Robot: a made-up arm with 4 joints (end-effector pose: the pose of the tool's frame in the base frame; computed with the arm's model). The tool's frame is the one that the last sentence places.
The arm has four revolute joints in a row. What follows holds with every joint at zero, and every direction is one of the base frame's. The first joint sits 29.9 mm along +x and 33.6 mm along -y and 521.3 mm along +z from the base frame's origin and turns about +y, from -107.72 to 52.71 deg. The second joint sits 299.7 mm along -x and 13.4 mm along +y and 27.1 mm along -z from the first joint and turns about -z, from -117.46 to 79.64 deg. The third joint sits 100.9 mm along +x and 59.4 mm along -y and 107.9 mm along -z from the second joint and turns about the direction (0.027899, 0.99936, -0.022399), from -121.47 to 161.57 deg. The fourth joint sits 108.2 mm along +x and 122 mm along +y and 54 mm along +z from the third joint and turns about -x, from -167.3 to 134.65 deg. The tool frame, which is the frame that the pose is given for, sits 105.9 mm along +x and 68.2 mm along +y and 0.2 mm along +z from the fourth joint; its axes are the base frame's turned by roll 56.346, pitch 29.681 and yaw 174.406 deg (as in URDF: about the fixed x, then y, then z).
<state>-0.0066 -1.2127 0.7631 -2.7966</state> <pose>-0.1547 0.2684 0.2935 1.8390 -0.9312 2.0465</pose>
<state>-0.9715 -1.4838 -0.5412 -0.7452</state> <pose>-0.2416 0.2205 0.2270 1.6521 -0.0285 -1.4004</pose>
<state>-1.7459 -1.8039 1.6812 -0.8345</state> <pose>0.4608 0.1409 0.1454 -0.7482 2.2643 1.4970</pose>
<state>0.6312 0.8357 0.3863 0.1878</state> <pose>-0.0676 -0.1695 0.3751 1.1108 1.7509 1.8255</pose>
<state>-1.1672 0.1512 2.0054 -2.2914</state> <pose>0.3000 -0.0216 0.2017 0.9784 -1.2427 1.5176</pose>
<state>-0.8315 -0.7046 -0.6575 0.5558</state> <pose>-0.0988 0.2421 0.3894 -2.2837 0.9450 0.8805</pose>
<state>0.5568 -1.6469 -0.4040 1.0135</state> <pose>-0.3592 0.2695 0.6971 1.8169 -0.5826 -1.7937</pose>
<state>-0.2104 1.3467 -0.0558 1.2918</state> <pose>-0.0885 -0.3093 0.3582 0.7906 2.1344 0.8167</pose>
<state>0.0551 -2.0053 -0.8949 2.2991</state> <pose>-0.3863 0.1805 0.5757 -2.2826 0.9194 0.4821</pose>
